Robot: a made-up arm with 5 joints. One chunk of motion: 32 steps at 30 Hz.
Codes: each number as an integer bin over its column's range. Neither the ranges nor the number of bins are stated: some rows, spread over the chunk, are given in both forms.
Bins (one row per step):
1: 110 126 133 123 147
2: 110 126 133 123 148
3: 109 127 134 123 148
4: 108 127 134 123 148
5: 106 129 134 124 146
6: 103 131 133 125 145
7: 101 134 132 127 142
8: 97 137 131 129 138
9: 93 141 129 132 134
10: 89 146 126 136 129
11: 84 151 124 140 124
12: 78 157 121 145 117
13: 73 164 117 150 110
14: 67 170 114 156 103
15: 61 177 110 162 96
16: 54 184 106 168 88
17: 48 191 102 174 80
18: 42 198 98 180 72
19: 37 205 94 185 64
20: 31 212 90 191 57
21: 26 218 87 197 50
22: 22 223 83 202 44
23: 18 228 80 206 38
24: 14 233 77 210 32
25: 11 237 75 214 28
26: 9 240 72 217 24
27: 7 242 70 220 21
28: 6 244 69 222 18
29: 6 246 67 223 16
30: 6 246 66 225 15
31: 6 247 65 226 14
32: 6 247 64 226 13
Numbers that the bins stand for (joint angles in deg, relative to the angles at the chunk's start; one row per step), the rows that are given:
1: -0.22 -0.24 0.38 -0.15 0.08
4: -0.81 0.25 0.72 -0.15 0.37
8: -4.09 5.16 -0.31 0.72 -2.49
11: -7.96 12.02 -2.69 2.31 -6.50
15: -14.82 24.76 -7.47 5.51 -14.52
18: -20.48 35.06 -11.56 8.12 -21.39
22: -26.44 47.31 -16.68 11.31 -29.40
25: -29.72 54.18 -19.41 13.05 -33.98
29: -31.21 58.59 -22.14 14.36 -37.42
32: -31.21 59.08 -23.16 14.79 -38.28
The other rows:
2: -0.22 -0.24 0.38 -0.15 0.37
3: -0.51 0.25 0.72 -0.15 0.37
5: -1.41 1.24 0.72 -0.01 -0.20
6: -2.30 2.22 0.38 0.14 -0.49
7: -2.90 3.69 0.04 0.43 -1.35
9: -5.28 7.12 -0.99 1.15 -3.64
10: -6.47 9.57 -2.01 1.73 -5.07
12: -9.75 14.96 -3.72 3.04 -8.51
13: -11.24 18.39 -5.08 3.76 -10.51
14: -13.03 21.33 -6.11 4.64 -12.51
16: -16.91 28.20 -8.84 6.38 -16.81
17: -18.69 31.63 -10.20 7.25 -19.10
19: -21.97 38.49 -12.93 8.84 -23.68
20: -23.76 41.92 -14.29 9.71 -25.68
21: -25.25 44.86 -15.32 10.58 -27.69
23: -27.64 49.76 -17.71 11.89 -31.12
24: -28.83 52.22 -18.73 12.47 -32.84
26: -30.32 55.65 -20.44 13.49 -35.13
27: -30.91 56.63 -21.12 13.92 -35.99
28: -31.21 57.61 -21.46 14.21 -36.85
30: -31.21 58.59 -22.48 14.65 -37.71
31: -31.21 59.08 -22.82 14.79 -37.99

